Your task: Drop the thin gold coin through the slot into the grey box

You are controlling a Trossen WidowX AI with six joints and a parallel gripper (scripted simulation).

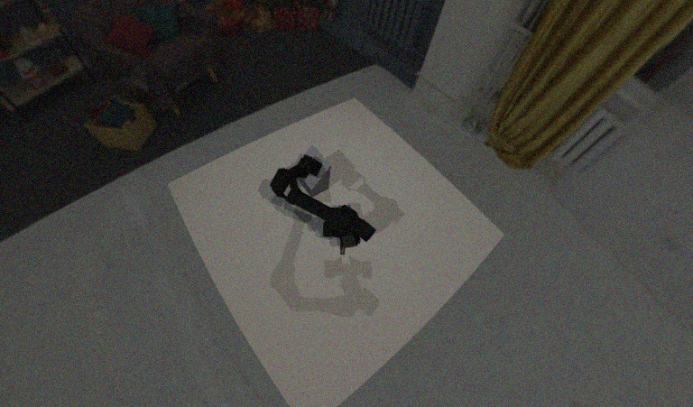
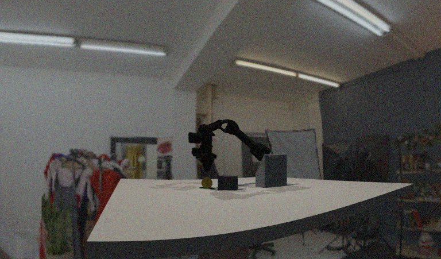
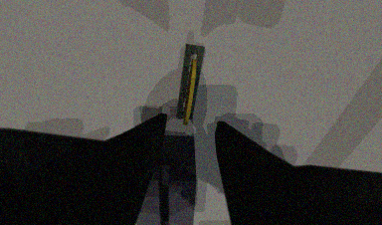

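Right now the thin gold coin is 6 cm below my gripper tip.
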